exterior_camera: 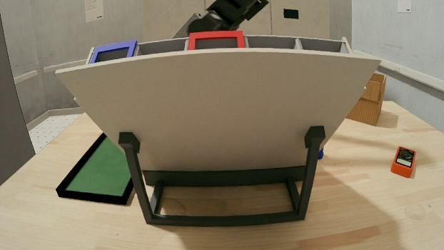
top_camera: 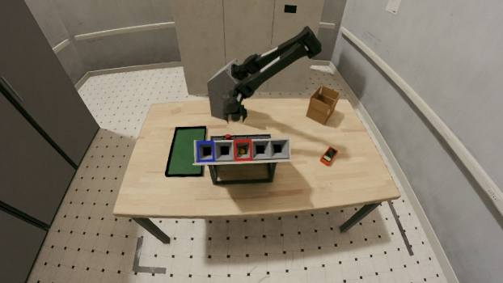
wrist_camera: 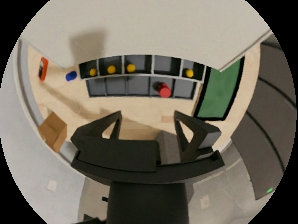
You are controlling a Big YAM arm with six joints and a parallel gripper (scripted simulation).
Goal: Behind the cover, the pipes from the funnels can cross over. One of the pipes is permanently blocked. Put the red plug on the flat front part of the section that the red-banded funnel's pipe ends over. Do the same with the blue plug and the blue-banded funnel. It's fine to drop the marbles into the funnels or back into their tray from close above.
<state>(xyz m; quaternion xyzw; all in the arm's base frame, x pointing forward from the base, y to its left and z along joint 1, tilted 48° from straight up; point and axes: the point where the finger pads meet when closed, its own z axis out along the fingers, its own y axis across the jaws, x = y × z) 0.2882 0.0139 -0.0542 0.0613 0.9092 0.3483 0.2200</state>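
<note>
Right now the blue plug is 60 mm ahead of my hand, 290 mm to the left of it and 150 mm below it. From my hand the other things lie so: red plug: 10 mm behind, 50 mm to the right, 150 mm below; then stand leg: 290 mm ahead, 130 mm to the right, 80 mm below; then pale cover: 180 mm ahead, 30 mm to the left, 40 mm above.
</note>
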